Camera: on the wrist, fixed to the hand. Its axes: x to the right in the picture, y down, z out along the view.
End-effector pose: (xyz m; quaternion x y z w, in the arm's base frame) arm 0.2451 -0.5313 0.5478 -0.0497 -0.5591 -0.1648 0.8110
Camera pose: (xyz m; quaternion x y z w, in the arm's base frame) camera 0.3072 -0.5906 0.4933 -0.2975 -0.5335 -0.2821 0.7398
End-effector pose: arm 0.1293 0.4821 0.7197 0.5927 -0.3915 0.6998 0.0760
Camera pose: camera 0.0878 0.5749 0.7237 0.5728 -0.5912 0.5345 0.1913
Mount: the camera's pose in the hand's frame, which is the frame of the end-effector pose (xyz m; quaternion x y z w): -0.0178 -0.0414 -0.0912 -0.2743 -0.0541 0.0329 0.9596
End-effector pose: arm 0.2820 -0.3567 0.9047 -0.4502 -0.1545 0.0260 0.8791
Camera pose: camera 0.2881 -0.4560 0.8835 -0.6768 -0.1881 0.0358 0.7108
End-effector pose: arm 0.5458 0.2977 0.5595 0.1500 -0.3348 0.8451 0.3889
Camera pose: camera 0.5894 0.3696 0.5023 0.0720 -0.5790 0.7238 0.3684
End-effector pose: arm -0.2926 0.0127 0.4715 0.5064 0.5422 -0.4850 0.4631
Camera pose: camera -0.3339 0.1010 0.5007 0.3505 0.6116 -0.3288 0.6285
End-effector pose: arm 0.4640 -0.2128 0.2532 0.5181 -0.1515 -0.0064 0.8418
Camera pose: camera 0.4769 -0.1496 0.1745 0.2609 -0.2062 -0.0480 0.9419
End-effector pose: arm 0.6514 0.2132 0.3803 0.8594 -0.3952 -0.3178 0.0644
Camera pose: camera 0.7237 0.2413 0.4462 0.7768 -0.3238 -0.4577 0.2866
